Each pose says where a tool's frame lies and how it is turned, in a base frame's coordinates. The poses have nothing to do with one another.
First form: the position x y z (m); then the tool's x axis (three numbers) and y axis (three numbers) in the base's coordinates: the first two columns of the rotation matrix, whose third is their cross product.
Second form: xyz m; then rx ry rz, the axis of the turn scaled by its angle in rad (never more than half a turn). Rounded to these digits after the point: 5 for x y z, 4 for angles.
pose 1, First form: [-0.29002, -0.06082, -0.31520, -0.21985, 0.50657, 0.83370, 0.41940, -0.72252, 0.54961]
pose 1, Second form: [-0.29002, -0.06082, -0.31520, 1.9210, 1.1430, 2.1163]
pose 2, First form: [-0.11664, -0.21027, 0.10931, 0.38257, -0.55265, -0.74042, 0.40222, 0.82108, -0.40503]
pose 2, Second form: [-0.11664, -0.21027, 0.10931, -0.1682, 1.0084, -0.6125]
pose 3, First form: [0.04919, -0.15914, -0.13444, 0.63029, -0.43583, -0.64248, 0.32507, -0.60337, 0.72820]
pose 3, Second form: [0.04919, -0.15914, -0.13444, 1.9492, -0.0873, -1.0624]
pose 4, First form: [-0.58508, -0.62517, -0.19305, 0.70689, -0.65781, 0.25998, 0.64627, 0.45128, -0.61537]
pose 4, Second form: [-0.58508, -0.62517, -0.19305, -0.7527, 0.0170, -0.8057]
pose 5, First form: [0.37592, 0.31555, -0.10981, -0.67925, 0.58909, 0.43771, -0.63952, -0.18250, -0.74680]
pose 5, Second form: [0.37592, 0.31555, -0.10981, 0.0639, -1.2626, 1.9444]
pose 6, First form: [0.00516, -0.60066, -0.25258, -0.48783, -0.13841, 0.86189, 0.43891, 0.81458, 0.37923]
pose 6, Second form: [0.00516, -0.60066, -0.25258, -0.2239, -1.9665, -0.7023]
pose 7, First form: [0.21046, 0.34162, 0.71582, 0.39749, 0.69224, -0.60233, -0.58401, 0.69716, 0.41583]
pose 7, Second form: [0.21046, 0.34162, 0.71582, 0.1459, 0.8332, 0.8117]
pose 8, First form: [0.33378, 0.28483, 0.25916, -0.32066, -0.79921, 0.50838, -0.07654, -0.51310, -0.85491]
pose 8, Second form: [0.33378, 0.28483, 0.25916, -1.4137, 1.1368, -1.8854]
